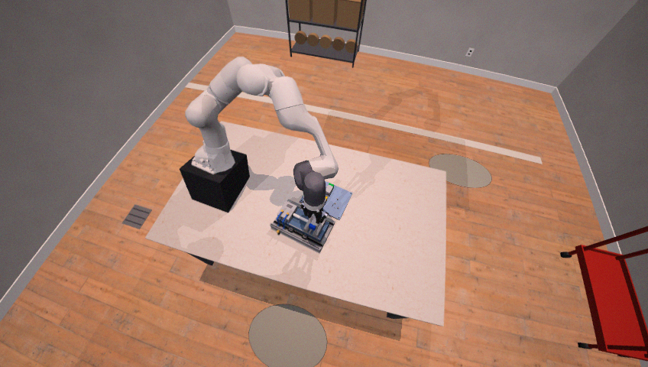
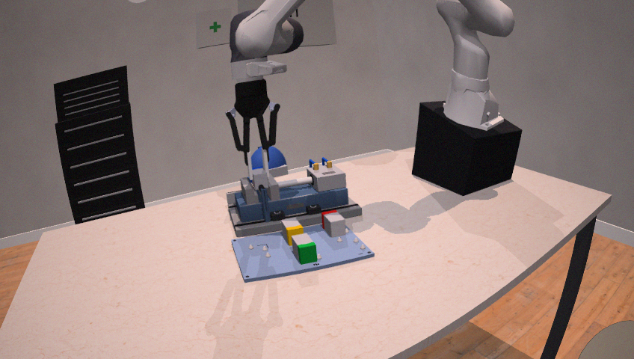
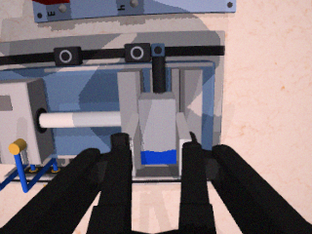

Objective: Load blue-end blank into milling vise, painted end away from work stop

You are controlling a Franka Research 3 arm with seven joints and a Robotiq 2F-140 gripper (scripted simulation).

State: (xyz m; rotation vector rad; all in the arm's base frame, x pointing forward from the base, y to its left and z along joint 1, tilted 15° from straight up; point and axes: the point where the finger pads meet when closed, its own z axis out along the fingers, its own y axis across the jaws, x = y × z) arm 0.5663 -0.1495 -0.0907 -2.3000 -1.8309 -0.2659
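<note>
The blue-ended blank is 30 mm below my hand. Round my hand: moving jaw (60 mm below, 30 mm behind, 10 mm to the left); black work stop rod (50 mm to the left, 50 mm below, 10 mm ahead); fixed jaw (60 mm below, 30 mm ahead, 10 mm to the right).
</note>
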